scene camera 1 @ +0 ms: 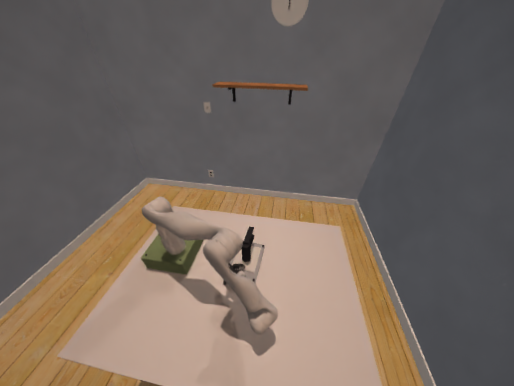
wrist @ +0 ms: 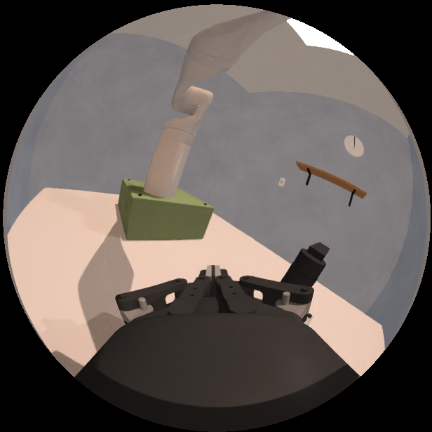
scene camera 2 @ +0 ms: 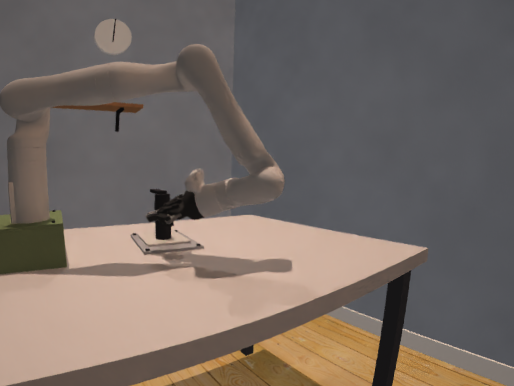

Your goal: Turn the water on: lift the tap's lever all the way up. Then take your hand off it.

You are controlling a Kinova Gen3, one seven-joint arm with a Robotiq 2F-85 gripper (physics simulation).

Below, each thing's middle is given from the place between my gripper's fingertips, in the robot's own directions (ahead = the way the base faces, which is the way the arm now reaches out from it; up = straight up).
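Labels:
Relative to the black lever (wrist: pixel 309 262), my gripper is 5 cm below, 14 cm to the right and 9 cm short of it.

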